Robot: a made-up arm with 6 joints.
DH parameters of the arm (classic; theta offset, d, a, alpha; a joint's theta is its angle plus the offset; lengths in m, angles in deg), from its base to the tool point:
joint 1: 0 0.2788 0 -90
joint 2: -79.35 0 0.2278 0
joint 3: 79.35 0 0.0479 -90
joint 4: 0 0.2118 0 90
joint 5: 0 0 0.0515 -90
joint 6: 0 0.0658 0 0
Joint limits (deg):
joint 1: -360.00..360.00
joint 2: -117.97..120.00
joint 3: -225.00..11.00
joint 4: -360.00..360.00
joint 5: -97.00..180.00
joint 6: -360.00..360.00
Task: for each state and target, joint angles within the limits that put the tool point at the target. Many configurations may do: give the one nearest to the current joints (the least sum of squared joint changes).
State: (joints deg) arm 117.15 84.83 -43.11 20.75 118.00 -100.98
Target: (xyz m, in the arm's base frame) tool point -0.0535 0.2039 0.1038
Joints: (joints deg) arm 98.06 64.74 -69.36 17.44 114.89 -100.98
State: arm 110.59 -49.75 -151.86 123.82 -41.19 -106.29
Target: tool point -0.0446 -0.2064 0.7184
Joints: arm 64.08 -42.85 -155.39 132.33 -16.17 -106.29
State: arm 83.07 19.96 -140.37 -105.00 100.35 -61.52
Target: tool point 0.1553 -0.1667 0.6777
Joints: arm 112.70 -27.12 -174.24 -107.73 120.78 -61.52
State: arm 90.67 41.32 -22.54 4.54 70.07 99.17
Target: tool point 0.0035 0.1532 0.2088
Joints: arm 87.48 16.71 -27.81 3.50 77.24 99.17
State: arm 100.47 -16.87 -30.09 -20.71 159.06 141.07
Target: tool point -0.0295 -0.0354 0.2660
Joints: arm 84.23 -65.49 11.00 18.06 133.31 141.07
